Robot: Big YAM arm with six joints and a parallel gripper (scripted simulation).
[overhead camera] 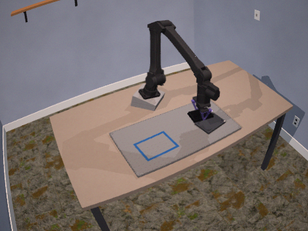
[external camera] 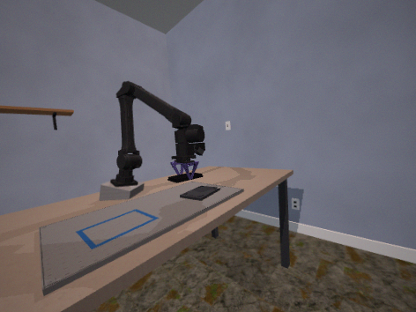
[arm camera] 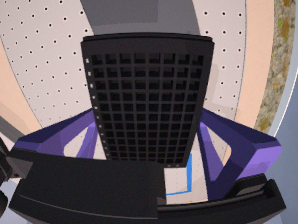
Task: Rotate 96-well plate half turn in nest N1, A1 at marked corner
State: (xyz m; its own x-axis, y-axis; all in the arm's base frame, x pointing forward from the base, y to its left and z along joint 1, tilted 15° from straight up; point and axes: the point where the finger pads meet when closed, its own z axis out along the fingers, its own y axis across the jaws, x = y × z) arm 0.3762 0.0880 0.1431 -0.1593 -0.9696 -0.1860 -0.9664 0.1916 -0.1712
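Right now my hand is 8 cm to the right of the plate nest N1 and 9 cm above it. From my hand the other things lie so: black 96-well plate right at my hand; A1 mark 5 cm ahead, 16 cm to the left, 9 cm below.
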